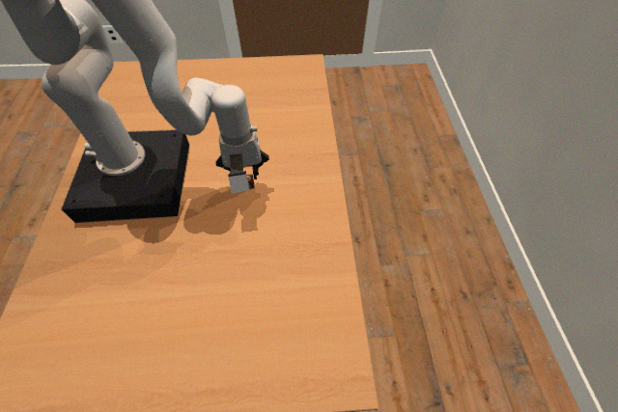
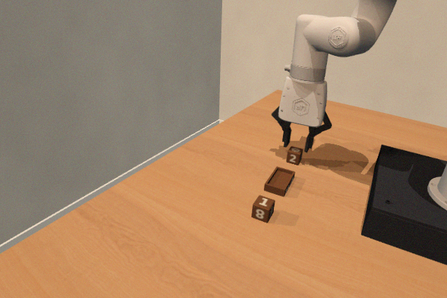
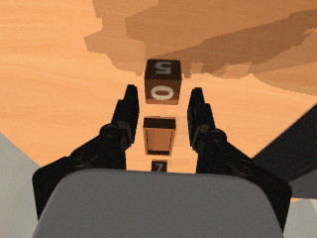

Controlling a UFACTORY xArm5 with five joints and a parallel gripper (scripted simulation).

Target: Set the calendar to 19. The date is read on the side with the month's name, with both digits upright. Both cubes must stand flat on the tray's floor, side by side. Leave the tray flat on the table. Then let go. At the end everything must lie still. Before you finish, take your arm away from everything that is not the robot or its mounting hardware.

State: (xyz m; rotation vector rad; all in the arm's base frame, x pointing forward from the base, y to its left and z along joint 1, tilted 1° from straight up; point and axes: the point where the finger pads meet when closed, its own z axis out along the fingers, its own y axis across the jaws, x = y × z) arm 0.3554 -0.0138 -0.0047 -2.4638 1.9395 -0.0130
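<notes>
Right now the brown date cube is 40 mm below my hand. The rest, counted from my hand: tray 20 mm behind, 110 mm to the left, 50 mm below.
</notes>
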